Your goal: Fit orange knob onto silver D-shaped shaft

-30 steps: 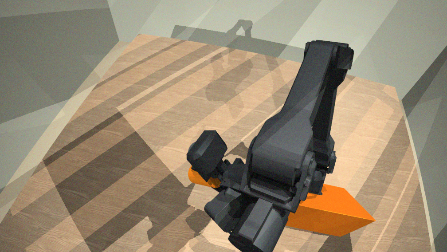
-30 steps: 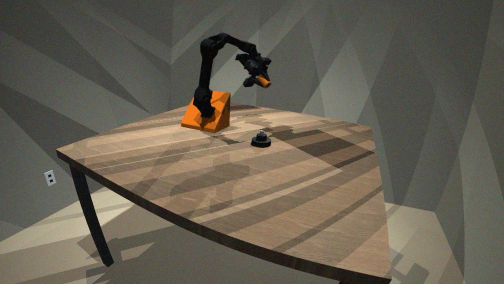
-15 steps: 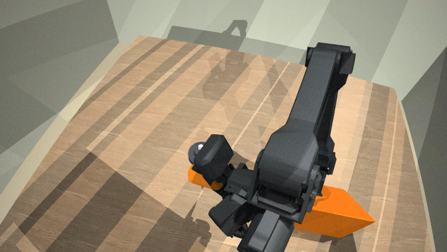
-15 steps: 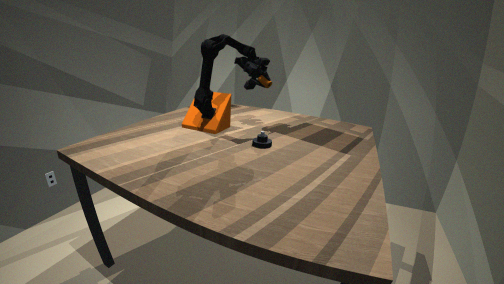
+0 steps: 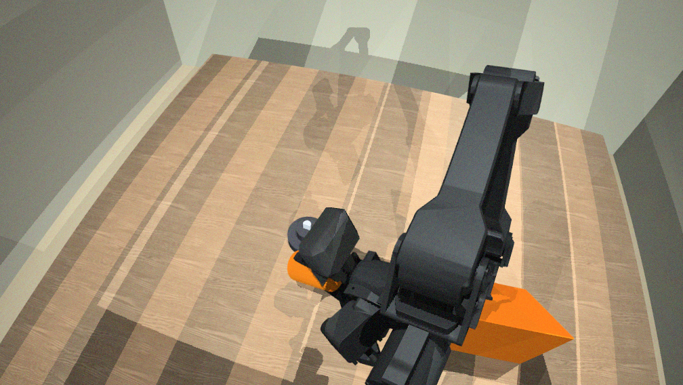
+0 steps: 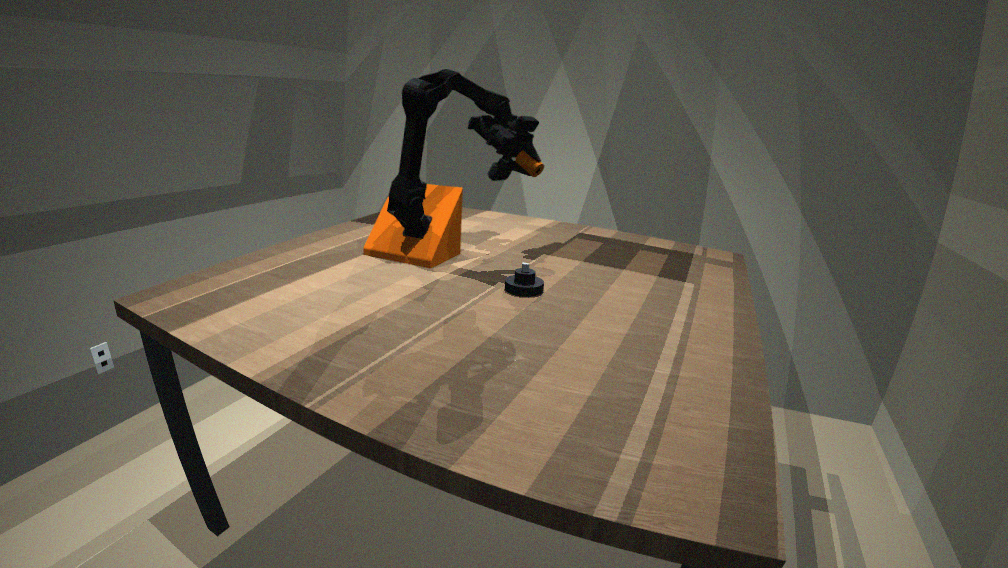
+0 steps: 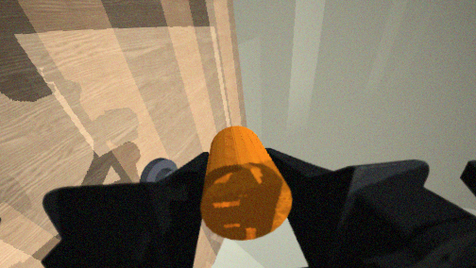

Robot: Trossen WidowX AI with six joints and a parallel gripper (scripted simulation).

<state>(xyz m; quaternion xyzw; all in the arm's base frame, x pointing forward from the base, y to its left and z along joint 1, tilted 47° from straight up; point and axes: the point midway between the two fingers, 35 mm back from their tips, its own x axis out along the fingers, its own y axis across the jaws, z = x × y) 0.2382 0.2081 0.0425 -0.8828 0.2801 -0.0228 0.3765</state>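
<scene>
Right now the orange knob is 3 cm behind my gripper tip, 1 cm to the left of it and 2 cm above it. Also, from my gripper tip: round pedestal: 6 cm ahead, 17 cm to the right, 22 cm below.
</scene>
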